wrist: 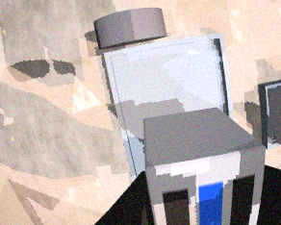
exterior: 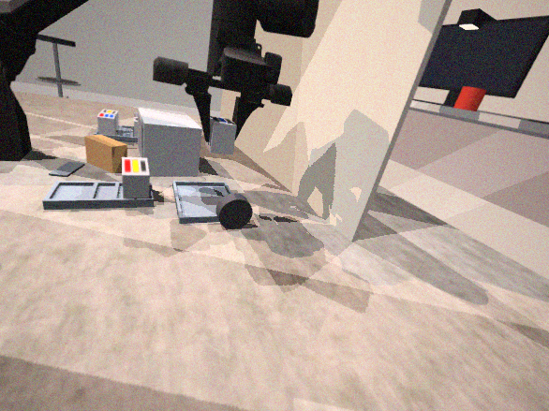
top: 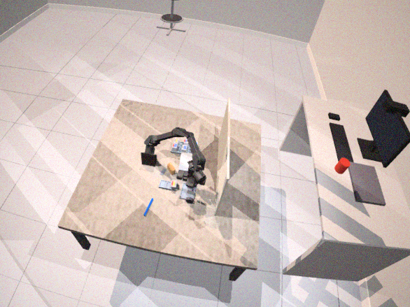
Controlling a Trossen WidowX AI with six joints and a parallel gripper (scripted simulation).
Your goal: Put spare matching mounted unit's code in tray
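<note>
Now: gripper tip 1 cm past the grey tray, 1 cm to the right of it and 10 cm above it. Also, from my gripper tip: grey spare block (2 cm above); then slotted grey holder (15 cm behind, 4 cm to the left, 10 cm below); then dark cylinder (1 cm ahead, 7 cm to the right, 8 cm below).
</note>
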